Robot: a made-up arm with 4 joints. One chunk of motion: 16 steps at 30 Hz.
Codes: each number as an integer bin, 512 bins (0 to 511) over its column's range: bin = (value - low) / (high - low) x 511, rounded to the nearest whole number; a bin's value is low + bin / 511 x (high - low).
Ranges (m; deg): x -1.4..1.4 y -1.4..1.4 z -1.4..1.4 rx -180..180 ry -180..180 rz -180..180
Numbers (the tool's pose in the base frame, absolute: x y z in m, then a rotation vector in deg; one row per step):
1: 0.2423 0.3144 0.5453 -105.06 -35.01 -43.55
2: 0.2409 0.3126 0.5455 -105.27 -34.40 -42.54
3: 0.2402 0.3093 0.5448 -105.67 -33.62 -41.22
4: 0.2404 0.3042 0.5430 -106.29 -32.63 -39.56
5: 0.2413 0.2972 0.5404 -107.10 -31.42 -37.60
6: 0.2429 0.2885 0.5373 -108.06 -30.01 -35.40
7: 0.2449 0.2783 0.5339 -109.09 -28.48 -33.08
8: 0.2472 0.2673 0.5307 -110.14 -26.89 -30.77
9: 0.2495 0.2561 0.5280 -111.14 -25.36 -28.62
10: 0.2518 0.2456 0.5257 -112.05 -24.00 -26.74
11: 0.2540 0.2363 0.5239 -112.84 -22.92 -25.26
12: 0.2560 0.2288 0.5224 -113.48 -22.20 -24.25
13: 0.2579 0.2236 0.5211 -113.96 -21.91 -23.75
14: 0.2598 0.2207 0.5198 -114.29 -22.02 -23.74
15: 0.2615 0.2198 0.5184 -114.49 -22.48 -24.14
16: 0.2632 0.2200 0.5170 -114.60 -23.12 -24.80
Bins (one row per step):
1: 300 313 355 106 206 194
2: 299 313 355 106 207 195
3: 299 312 355 106 208 197
4: 299 311 355 105 209 199
5: 300 310 354 103 211 202
6: 300 308 354 102 213 205
7: 300 306 353 101 215 209
8: 301 304 352 99 217 212
9: 301 302 352 98 220 215
10: 301 300 351 96 221 218
11: 302 299 351 95 223 220
12: 302 297 351 94 224 221
13: 303 296 351 94 224 222
14: 303 296 350 93 224 222
15: 303 296 350 93 224 221
16: 304 296 350 93 223 220

